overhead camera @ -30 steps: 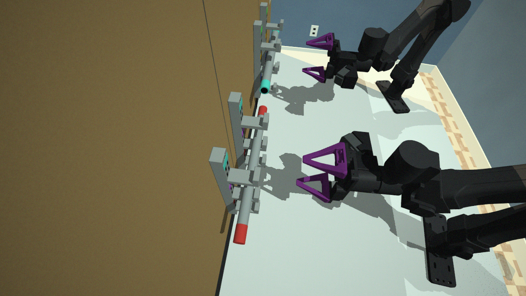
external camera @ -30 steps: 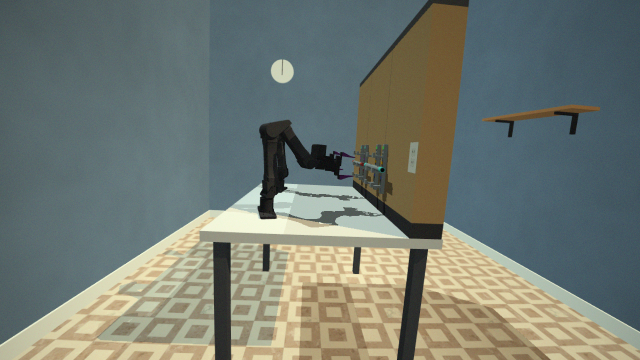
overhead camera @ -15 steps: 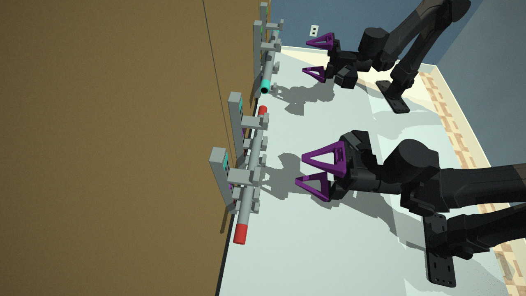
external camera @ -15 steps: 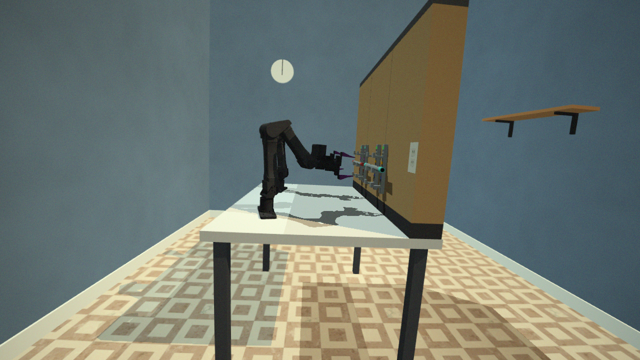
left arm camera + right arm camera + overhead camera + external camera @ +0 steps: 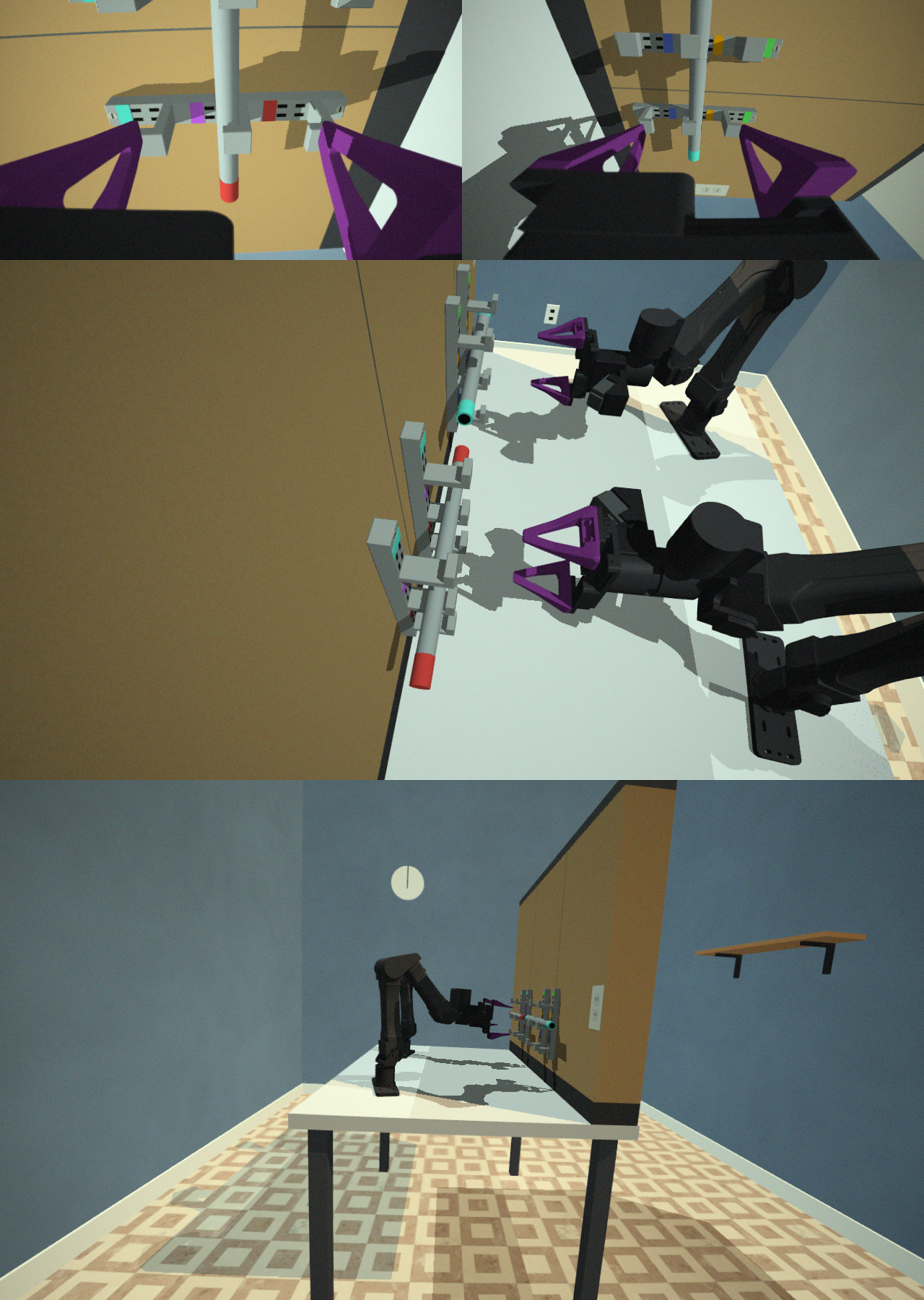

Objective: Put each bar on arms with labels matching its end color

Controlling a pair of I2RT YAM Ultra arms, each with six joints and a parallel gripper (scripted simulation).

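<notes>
The red-ended bar lies 9 cm ahead of my left hand. From my left hand the other things lie so: white wall socket (13 cm ahead, 78 cm to the right, 7 cm above); then brown wall panel (20 cm ahead, 22 cm to the right, 20 cm above); then cyan-ended bar (9 cm ahead, 39 cm to the right).
</notes>
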